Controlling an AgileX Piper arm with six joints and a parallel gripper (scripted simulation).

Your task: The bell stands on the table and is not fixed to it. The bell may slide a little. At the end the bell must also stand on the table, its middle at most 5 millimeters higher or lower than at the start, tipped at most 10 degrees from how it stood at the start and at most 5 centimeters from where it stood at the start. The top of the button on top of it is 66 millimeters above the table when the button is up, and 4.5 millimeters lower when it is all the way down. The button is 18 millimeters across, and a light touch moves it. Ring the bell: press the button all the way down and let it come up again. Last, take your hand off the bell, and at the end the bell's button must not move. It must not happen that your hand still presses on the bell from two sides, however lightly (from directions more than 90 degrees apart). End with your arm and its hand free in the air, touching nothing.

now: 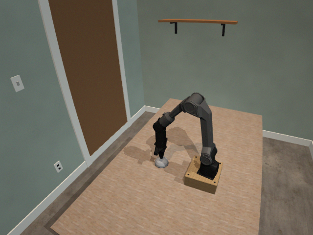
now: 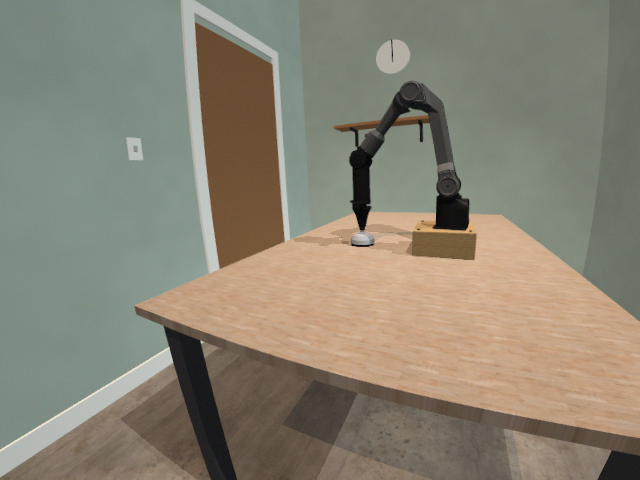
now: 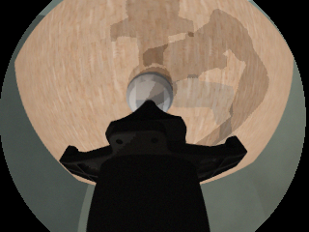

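My hand is 20 mm above the button. Round my hand: silver bell: 30 mm below.
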